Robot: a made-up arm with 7 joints.
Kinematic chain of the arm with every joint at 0, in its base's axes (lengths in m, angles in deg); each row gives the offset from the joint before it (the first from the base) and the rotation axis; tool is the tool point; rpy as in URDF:
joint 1: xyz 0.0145 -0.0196 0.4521 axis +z
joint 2: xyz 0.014 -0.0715 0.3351 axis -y
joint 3: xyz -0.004 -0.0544 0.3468 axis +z
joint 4: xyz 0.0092 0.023 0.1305 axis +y
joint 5: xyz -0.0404 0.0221 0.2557 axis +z
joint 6: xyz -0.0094 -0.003 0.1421 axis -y
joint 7: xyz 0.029 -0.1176 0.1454 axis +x
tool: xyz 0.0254 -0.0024 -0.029 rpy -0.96 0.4 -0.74
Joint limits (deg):
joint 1: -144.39..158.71
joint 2: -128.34..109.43
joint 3: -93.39..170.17
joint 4: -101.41..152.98
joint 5: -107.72..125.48
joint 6: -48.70..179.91
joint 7: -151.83..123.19
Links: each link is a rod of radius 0.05 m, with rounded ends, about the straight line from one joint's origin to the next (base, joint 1, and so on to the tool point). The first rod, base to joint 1, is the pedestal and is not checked.
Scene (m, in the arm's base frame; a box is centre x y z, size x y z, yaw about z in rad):
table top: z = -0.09
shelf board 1: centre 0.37 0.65 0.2 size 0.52 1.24 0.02 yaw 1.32
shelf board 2: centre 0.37 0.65 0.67 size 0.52 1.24 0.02 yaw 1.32
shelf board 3: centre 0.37 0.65 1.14 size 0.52 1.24 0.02 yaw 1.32
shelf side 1: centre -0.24 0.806 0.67 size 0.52 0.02 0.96 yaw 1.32
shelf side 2: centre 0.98 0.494 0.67 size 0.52 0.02 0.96 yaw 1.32
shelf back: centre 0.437 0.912 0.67 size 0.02 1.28 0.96 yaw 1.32
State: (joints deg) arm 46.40 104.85 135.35 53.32 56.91 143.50 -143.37
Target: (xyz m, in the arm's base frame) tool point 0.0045 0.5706 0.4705
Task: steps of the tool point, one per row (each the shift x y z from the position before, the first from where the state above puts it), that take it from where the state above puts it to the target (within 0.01 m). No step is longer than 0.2 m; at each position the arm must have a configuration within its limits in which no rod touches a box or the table.
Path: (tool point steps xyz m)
1: -0.0408 0.1890 -0.0284
2: 0.0257 0.1813 -0.0242
3: 0.0819 0.1507 -0.0187
4: 0.1206 0.1035 -0.0124
5: 0.1372 0.0486 -0.0055
6: 0.1313 -0.0048 0.0019
7: 0.0302 0.1308 -0.0100
8: 0.0356 0.1260 0.0100

